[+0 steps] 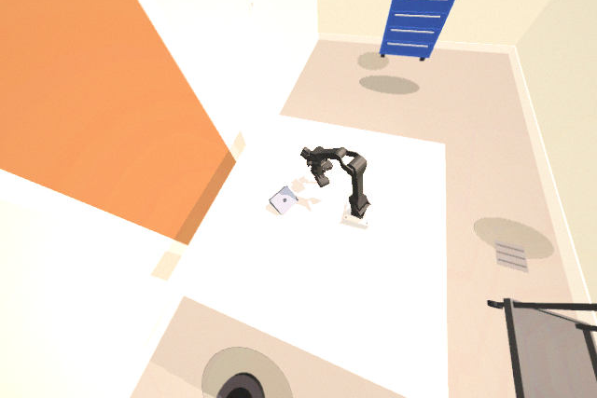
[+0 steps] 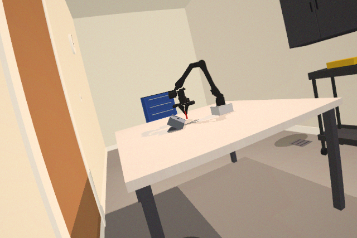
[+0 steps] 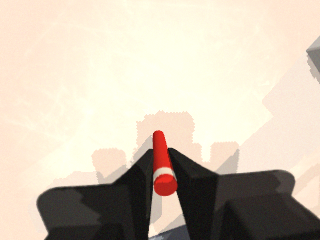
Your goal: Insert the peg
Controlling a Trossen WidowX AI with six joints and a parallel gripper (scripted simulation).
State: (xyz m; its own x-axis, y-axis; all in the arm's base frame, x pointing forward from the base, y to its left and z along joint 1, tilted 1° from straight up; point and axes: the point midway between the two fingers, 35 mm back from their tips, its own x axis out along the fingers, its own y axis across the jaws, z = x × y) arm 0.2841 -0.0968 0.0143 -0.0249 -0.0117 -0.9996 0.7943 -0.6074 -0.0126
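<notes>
The grey sloped panel is 210 mm to the left of my gripper tip, 120 mm ahead of it and 10 mm below it. Also, from my gripper tip: red peg 20 mm above.
</notes>
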